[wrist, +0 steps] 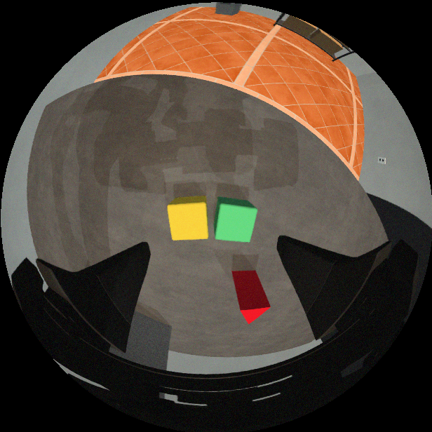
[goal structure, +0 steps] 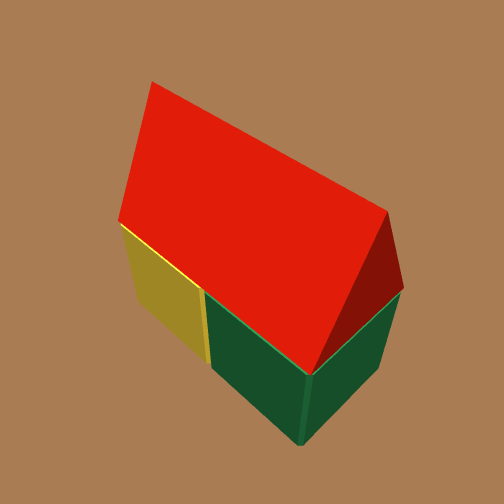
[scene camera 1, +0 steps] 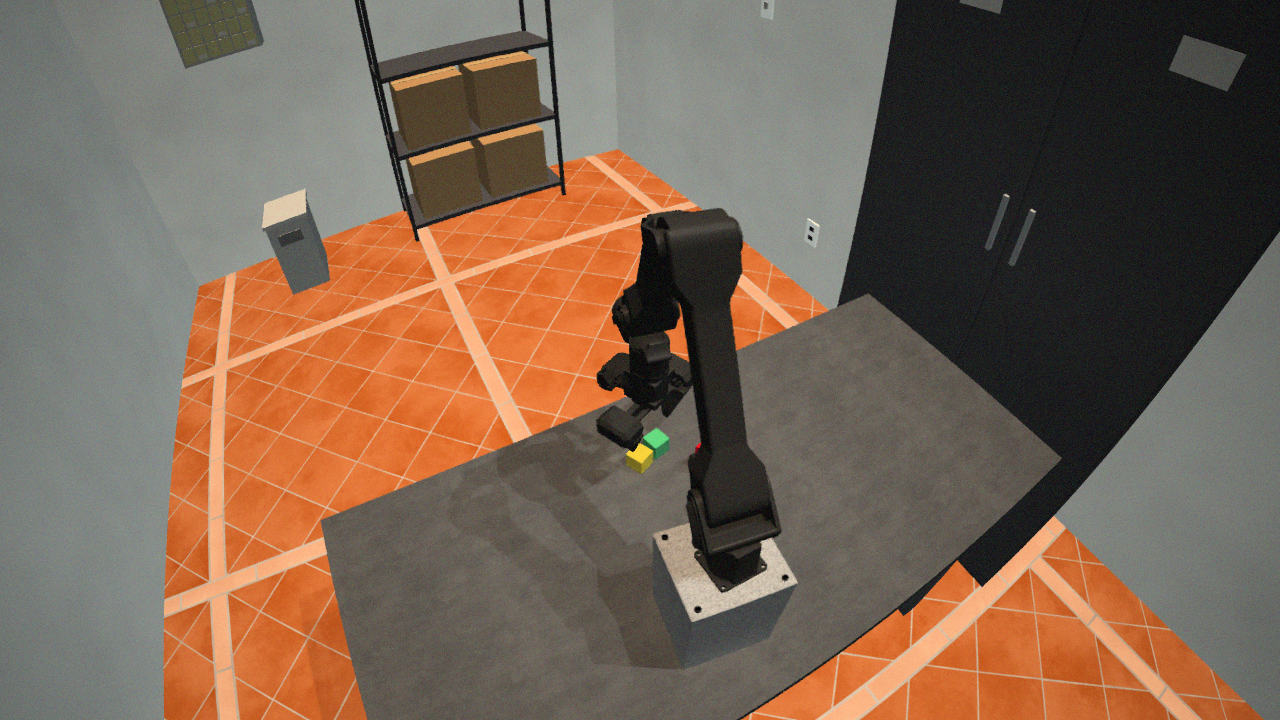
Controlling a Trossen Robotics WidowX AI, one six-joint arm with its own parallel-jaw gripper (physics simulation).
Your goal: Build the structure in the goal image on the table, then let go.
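Pixels of known places: gripper, fingertip midpoint: (scene camera 1: pixel 649 432); arm's base, origin of the base link: (scene camera 1: pixel 730 561).
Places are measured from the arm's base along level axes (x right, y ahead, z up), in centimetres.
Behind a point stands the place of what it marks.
Observation:
A yellow cube (scene camera 1: pixel 639 458) {z -16.3, x 3.3, y 29.6 cm} (wrist: pixel 188 221) and a green cube (scene camera 1: pixel 657 442) {z -16.3, x 7.6, y 31.2 cm} (wrist: pixel 236 223) rest on the dark grey table (scene camera 1: pixel 859 394) {z -19.6, x 49.5, y 23.7 cm} (wrist: pixel 200 315). They stand side by side with a narrow gap between them in the wrist view. A red block (scene camera 1: pixel 698 446) {z -13.0, x 11.7, y 25.0 cm} (wrist: pixel 250 291) stands apart from them, nearer the green one; in the wrist view it shows a long dark red side and a small bright red face. The arm hides most of it in the scene view. My gripper (scene camera 1: pixel 654 419) {z -12.8, x 6.0, y 31.3 cm} (wrist: pixel 213 246) is open and empty above the table, over the area of the blocks.
The arm's pedestal (scene camera 1: pixel 729 626) {z -6.1, x -2.7, y -5.4 cm} (wrist: pixel 149 340) stands on the table. The table's far edge lies just beyond the cubes. A shelf rack (scene camera 1: pixel 462 58) with boxes and a grey bin (scene camera 1: pixel 304 255) stand on the floor beyond. A black cabinet (scene camera 1: pixel 957 161) stands behind the table's right end.

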